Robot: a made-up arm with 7 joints.
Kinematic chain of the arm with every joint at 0, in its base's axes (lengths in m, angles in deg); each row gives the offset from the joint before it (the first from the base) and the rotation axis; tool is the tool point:
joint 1: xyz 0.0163 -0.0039 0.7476 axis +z
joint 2: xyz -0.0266 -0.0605 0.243 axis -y
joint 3: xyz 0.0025 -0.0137 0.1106 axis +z
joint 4: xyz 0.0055 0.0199 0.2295 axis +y
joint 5: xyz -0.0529 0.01 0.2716 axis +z
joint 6: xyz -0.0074 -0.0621 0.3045 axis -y
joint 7: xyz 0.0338 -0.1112 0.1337 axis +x
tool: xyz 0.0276 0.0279 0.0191
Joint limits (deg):
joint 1: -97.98..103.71
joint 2: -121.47..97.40
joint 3: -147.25..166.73
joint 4: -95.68..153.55
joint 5: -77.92..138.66
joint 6: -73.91..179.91
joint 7: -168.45..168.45
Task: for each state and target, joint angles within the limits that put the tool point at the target. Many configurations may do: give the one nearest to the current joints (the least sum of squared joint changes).
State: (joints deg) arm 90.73 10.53 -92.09 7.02 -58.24 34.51 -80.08
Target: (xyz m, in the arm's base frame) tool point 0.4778 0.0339 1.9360
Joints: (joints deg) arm 93.83 -6.10 -87.23 44.33 -47.01 16.89 -84.96
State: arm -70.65 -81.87 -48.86 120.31 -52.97 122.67 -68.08
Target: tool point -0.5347 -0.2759 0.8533
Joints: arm -73.98 -75.37 -74.20 138.44 -42.70 131.23 -68.64
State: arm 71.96 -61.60 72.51 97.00 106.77 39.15 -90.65
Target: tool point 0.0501 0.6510 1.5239
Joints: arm 31.99 -57.00 103.09 58.40 115.50 32.15 -91.04
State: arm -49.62 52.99 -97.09 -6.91 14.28 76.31 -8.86
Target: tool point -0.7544 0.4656 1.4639
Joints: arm -25.84 53.38 -94.29 -0.33 18.79 87.95 -10.15
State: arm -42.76 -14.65 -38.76 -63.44 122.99 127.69 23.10
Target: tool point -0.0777 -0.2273 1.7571
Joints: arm -48.08 -39.41 6.13 -65.30 101.82 133.07 23.94
